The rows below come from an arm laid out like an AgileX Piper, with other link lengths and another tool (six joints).
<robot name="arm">
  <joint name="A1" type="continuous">
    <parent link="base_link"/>
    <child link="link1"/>
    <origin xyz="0 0 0.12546" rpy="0 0 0"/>
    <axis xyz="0 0 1"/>
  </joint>
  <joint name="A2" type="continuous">
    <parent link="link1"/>
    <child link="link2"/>
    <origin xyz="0 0 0" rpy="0 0 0"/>
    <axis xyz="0 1 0"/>
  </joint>
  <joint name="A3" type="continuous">
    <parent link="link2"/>
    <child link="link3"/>
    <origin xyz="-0.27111 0 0.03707" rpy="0 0 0"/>
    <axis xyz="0 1 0"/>
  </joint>
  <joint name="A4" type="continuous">
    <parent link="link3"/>
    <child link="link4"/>
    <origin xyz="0.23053 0 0.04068" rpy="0 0 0"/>
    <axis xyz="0.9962 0 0.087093"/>
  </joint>
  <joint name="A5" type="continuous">
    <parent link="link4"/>
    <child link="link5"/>
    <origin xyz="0 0 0" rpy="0 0 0"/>
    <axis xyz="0 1 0"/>
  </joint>
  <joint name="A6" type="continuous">
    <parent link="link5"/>
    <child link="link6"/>
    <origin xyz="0.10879 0 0.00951" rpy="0 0 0"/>
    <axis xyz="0.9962 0 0.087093"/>
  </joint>
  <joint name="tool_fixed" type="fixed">
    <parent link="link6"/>
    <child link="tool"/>
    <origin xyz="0.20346 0 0.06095" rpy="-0.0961 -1.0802 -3.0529"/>
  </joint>
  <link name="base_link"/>
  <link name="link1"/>
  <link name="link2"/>
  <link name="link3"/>
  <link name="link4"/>
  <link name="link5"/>
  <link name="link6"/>
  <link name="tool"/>
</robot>
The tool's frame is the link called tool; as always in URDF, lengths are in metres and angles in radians. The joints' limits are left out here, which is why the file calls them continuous.
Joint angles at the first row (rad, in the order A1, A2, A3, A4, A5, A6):
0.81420 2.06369 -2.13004 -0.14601 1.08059 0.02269
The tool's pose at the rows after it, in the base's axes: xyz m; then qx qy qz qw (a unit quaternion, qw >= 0):
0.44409 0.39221 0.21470 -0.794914 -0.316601 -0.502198 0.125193
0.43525 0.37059 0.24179 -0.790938 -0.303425 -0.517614 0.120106
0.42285 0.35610 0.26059 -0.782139 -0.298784 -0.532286 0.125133
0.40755 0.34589 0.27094 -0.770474 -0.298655 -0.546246 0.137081
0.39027 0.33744 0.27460 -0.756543 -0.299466 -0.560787 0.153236
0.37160 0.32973 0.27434 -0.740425 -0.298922 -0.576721 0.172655
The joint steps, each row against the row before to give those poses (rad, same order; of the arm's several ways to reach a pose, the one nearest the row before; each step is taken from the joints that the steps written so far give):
-0.00001 -0.09829 0.03175 -0.04579 0.04448 0.04041
0.00001 -0.10169 0.07238 -0.02740 0.00325 0.02684
0.00000 -0.10538 0.10871 -0.00817 -0.03912 0.00911
0.00001 -0.11117 0.14523 0.00360 -0.07607 0.00196
-0.00002 -0.11595 0.17211 0.00823 -0.10443 0.00090
0.00003 -0.11742 0.18368 0.01067 -0.12194 0.00130

